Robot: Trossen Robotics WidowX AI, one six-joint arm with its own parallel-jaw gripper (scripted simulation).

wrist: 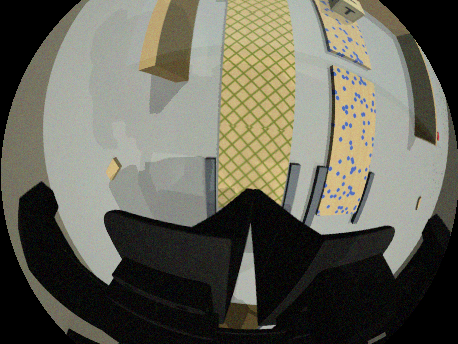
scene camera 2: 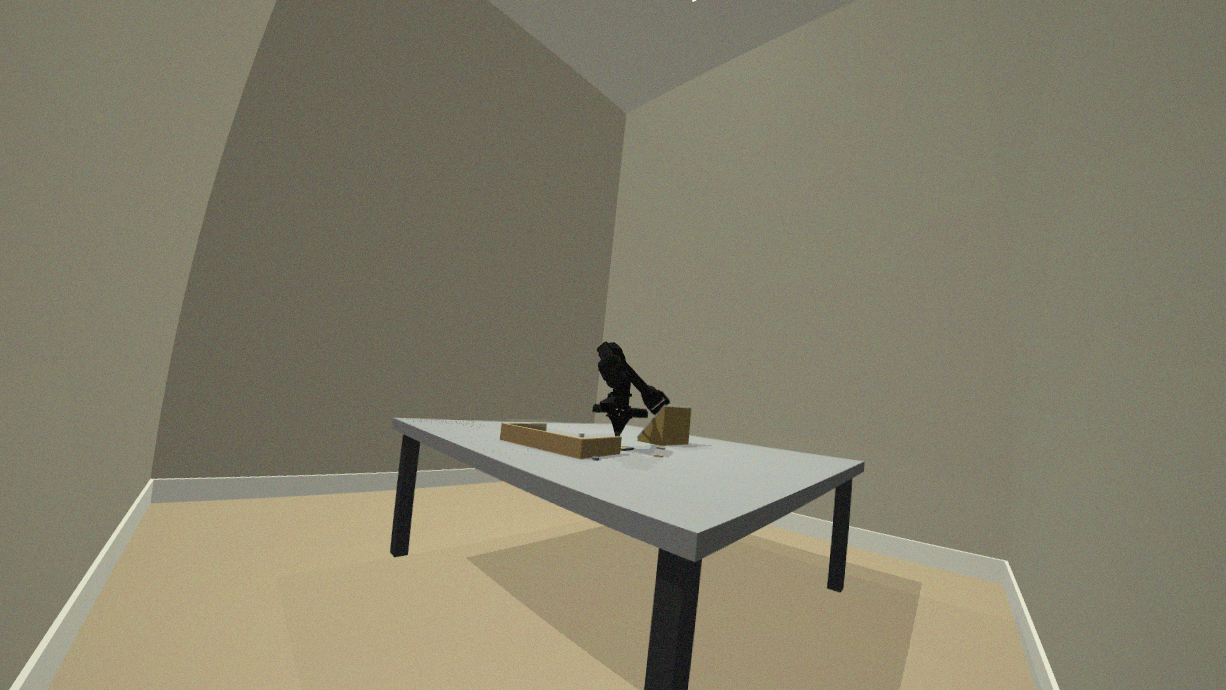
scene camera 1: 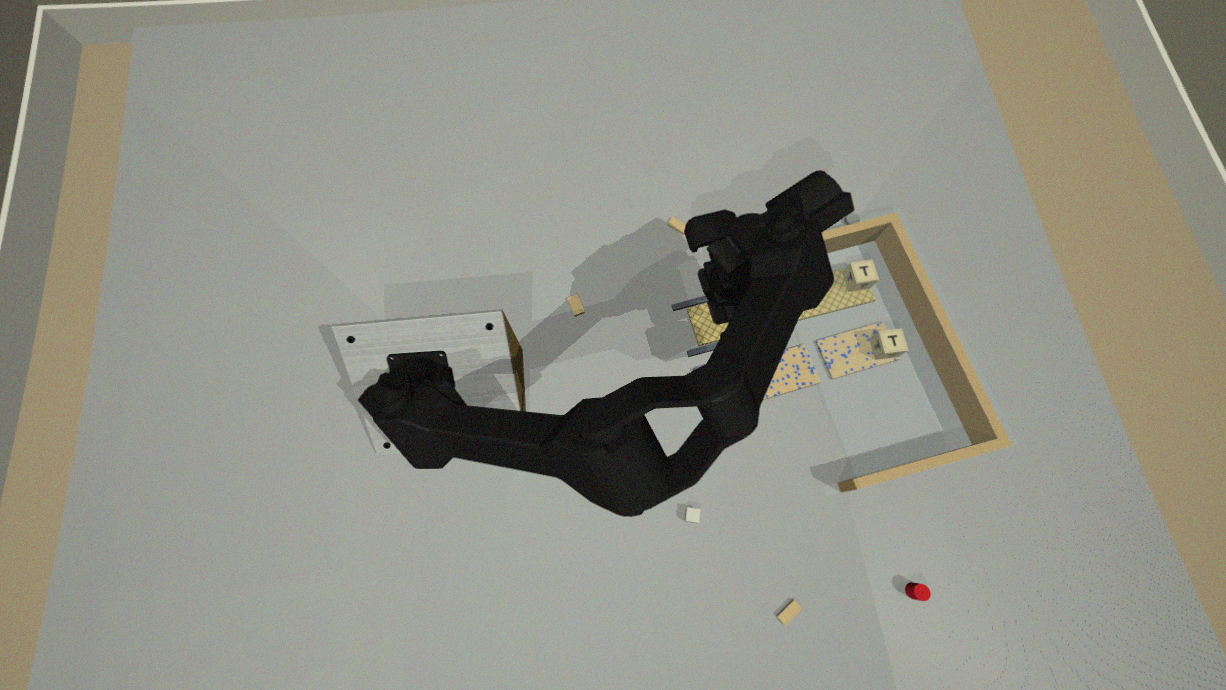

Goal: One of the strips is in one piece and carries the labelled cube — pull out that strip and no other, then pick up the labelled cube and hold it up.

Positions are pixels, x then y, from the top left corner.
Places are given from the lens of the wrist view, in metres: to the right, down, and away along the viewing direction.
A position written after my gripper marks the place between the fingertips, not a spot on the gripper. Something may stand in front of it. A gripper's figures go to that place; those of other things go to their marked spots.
my gripper [wrist: 252,195]: 0.01, 0.01, 0.10
green-lattice strip [wrist: 257,107]: 0.02, -0.05, 0.11
